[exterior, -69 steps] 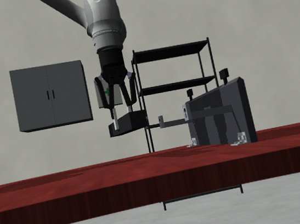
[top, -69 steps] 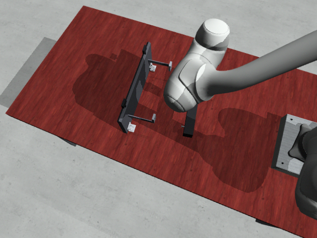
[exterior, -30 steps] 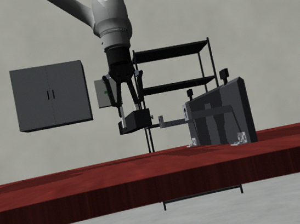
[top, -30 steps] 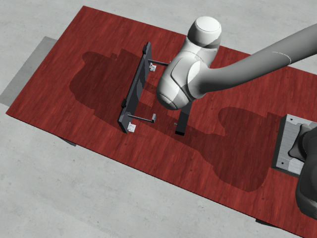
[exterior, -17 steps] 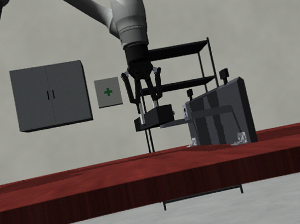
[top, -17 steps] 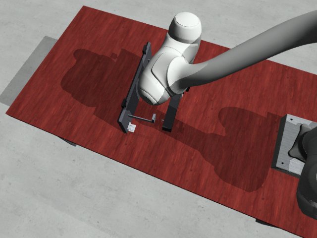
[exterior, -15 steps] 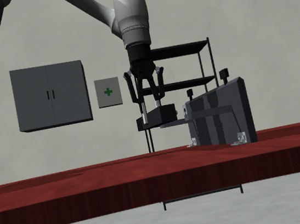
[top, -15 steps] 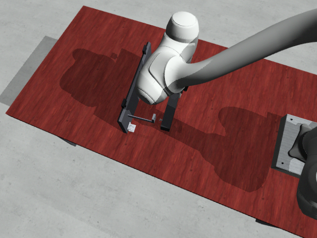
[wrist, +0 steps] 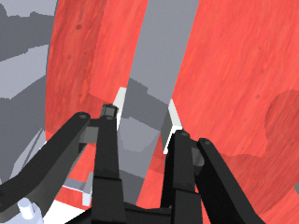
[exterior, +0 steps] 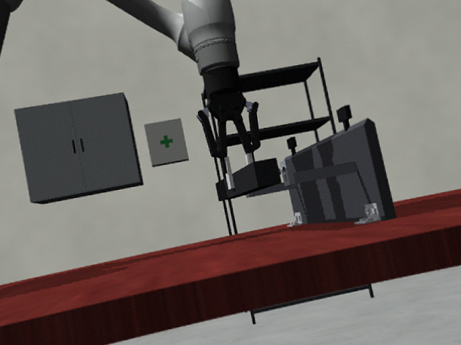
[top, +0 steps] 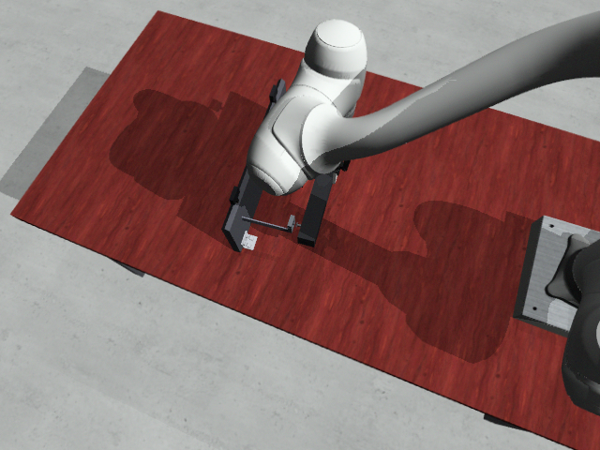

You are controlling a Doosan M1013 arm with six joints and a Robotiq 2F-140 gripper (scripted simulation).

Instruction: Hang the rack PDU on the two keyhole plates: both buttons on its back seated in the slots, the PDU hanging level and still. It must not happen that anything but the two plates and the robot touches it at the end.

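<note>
Now: the rack PDU 20 mm below my hand, 20 mm ahead of it and 10 mm to the left of it. Round my hand: dark upright panel: 170 mm ahead, 60 mm to the left, 60 mm below.
</note>
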